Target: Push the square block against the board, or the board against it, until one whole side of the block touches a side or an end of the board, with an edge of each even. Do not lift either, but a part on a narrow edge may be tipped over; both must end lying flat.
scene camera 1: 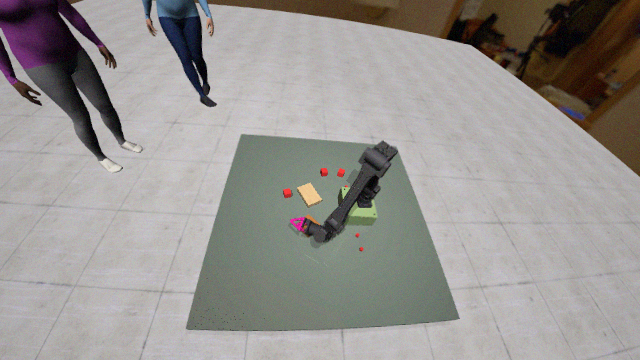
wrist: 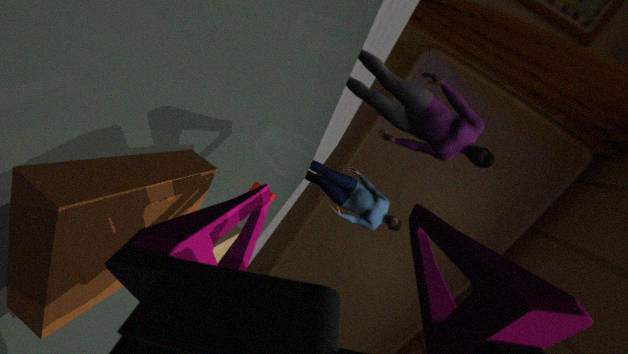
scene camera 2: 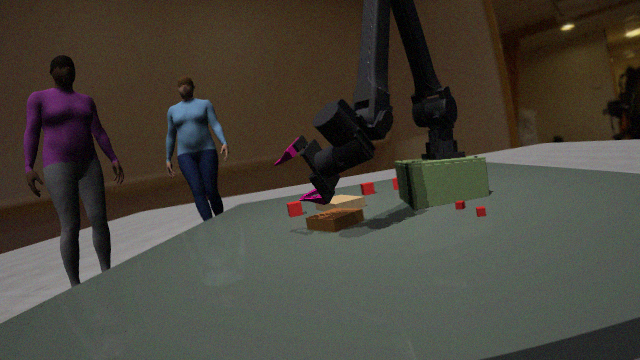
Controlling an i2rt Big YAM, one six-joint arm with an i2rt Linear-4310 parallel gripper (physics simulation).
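Places are measured from the arm's base along level axes (x back, y left, z down), in millimetres.
Pixels of known places: gripper, fingertip midpoint: [scene camera 1: 294, 222] [wrist: 338, 201] [scene camera 2: 288, 181]; arm's base, link origin: [scene camera 1: 362, 199] [scene camera 2: 442, 158].
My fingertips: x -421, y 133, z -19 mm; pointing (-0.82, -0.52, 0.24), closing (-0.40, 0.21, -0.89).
Observation:
For each thing: its top centre in the pictures, then the offset to it from my fingertips.
- square block, top centre: [wrist: 145, 237] [scene camera 2: 333, 213] [scene camera 1: 308, 224] dz +94, dx +89, dy -31 mm
- board, top centre: [scene camera 2: 338, 198] [scene camera 1: 309, 193] dz +94, dx +119, dy -247 mm
- red cube, top centre: [scene camera 2: 293, 202] [scene camera 1: 287, 191] dz +83, dx -19, dy -262 mm
The square block [scene camera 1: 311, 219] [scene camera 2: 334, 221] [wrist: 95, 225] is orange-brown and lies flat; the gripper hides part of it in scene camera 1. The board [scene camera 1: 309, 195] [scene camera 2: 352, 201] is pale wood and lies flat beyond the block, apart from it and turned at an angle to it. A sliver of the board shows through a finger in the wrist view. My gripper [scene camera 1: 294, 223] [scene camera 2: 288, 183] [wrist: 338, 201] is open and empty, tilted, with one magenta finger above the other. The lower finger is low beside or over the block; whether it touches the block I cannot tell.
A red cube [scene camera 1: 287, 193] [scene camera 2: 295, 209] lies left of the board. Two more red cubes [scene camera 1: 324, 172] [scene camera 1: 341, 172] lie behind it. Small red cubes [scene camera 1: 357, 235] [scene camera 1: 361, 249] lie near the green base box [scene camera 1: 362, 217] [scene camera 2: 452, 181]. Two people stand beyond the mat [scene camera 1: 260, 300].

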